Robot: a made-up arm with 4 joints. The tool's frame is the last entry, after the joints.
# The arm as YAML. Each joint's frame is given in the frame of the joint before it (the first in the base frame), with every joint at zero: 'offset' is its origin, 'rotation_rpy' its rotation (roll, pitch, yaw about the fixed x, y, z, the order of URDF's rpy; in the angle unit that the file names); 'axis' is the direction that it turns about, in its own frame. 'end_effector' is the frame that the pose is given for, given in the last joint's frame.
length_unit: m
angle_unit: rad
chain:
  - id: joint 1
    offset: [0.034, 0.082, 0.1]
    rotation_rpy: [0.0, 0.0, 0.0]
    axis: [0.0, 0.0, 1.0]
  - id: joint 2
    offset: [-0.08, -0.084, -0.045]
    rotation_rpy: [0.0, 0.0, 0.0]
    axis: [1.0, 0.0, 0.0]
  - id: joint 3
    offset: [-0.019, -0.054, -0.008]
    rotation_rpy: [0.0, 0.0, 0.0]
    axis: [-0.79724, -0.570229, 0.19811]
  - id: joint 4
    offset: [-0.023, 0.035, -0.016]
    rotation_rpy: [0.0, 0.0, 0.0]
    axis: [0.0, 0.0, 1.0]
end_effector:
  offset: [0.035, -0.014, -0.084]
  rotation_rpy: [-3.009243, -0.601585, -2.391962]
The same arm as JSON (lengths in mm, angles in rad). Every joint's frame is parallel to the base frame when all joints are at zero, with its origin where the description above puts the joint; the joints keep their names.
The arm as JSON. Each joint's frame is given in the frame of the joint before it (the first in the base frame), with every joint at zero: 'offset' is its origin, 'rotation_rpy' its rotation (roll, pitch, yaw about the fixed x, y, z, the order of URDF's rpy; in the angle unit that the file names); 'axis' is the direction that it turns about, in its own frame. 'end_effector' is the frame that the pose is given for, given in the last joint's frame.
{
  "length_unit": "mm",
  "angle_unit": "rad",
  "chain": [
    {
      "id": "joint 1",
      "offset": [
        34.0,
        82.0,
        100.0
      ],
      "rotation_rpy": [
        0.0,
        0.0,
        0.0
      ],
      "axis": [
        0.0,
        0.0,
        1.0
      ]
    },
    {
      "id": "joint 2",
      "offset": [
        -80.0,
        -84.0,
        -45.0
      ],
      "rotation_rpy": [
        0.0,
        0.0,
        0.0
      ],
      "axis": [
        1.0,
        0.0,
        0.0
      ]
    },
    {
      "id": "joint 3",
      "offset": [
        -19.0,
        -54.0,
        -8.0
      ],
      "rotation_rpy": [
        0.0,
        0.0,
        0.0
      ],
      "axis": [
        -0.79724,
        -0.570229,
        0.19811
      ]
    },
    {
      "id": "joint 4",
      "offset": [
        -23.0,
        35.0,
        -16.0
      ],
      "rotation_rpy": [
        0.0,
        0.0,
        0.0
      ],
      "axis": [
        0.0,
        0.0,
        1.0
      ]
    }
  ],
  "end_effector": {
    "offset": [
      35.0,
      -14.0,
      -84.0
    ],
    "rotation_rpy": [
      -3.0092,
      -0.6016,
      -2.392
    ]
  }
}

